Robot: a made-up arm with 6 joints.
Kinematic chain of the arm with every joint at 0, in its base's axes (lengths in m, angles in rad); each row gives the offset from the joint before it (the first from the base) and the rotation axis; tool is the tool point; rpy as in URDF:
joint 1: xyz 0 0 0.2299 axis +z
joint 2: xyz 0 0 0 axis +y
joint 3: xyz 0.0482 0 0.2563 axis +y
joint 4: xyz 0.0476 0 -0.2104 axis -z
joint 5: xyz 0 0 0 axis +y
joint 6: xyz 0.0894 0 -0.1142 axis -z
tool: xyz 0 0 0 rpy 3.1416 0 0
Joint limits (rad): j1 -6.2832..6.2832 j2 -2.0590..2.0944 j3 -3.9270..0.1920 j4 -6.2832..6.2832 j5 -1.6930..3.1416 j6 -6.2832..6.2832
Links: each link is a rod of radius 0.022 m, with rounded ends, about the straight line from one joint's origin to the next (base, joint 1, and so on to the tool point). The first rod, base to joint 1, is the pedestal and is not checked.
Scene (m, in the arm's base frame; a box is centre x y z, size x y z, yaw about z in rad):
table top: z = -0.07
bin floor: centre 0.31 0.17 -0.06 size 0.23 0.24 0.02 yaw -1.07
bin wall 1: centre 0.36 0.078 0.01 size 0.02 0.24 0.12 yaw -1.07
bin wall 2: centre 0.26 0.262 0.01 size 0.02 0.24 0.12 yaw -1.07
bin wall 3: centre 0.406 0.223 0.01 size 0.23 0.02 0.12 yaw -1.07
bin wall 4: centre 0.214 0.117 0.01 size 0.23 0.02 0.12 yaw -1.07
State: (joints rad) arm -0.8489 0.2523 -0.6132 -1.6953 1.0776 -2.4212
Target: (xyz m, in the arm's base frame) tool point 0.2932 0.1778 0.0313
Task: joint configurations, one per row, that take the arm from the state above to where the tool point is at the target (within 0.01 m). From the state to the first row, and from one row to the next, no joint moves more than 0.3 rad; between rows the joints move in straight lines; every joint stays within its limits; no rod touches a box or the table.
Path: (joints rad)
1: -0.5813 0.2785 -0.6618 -1.6928 0.9682 -2.4212
2: -0.3137 0.3047 -0.7105 -1.6903 0.8588 -2.4212
3: -0.0461 0.3309 -0.7591 -1.6879 0.7494 -2.4212
4: 0.2215 0.3571 -0.8077 -1.6854 0.6400 -2.4212
5: 0.4891 0.3833 -0.8564 -1.6829 0.5306 -2.4212
6: 0.4969 0.6054 -0.9500 -1.6748 0.5493 -2.4212
7: 0.5046 0.8274 -1.0437 -1.6667 0.5679 -2.4212

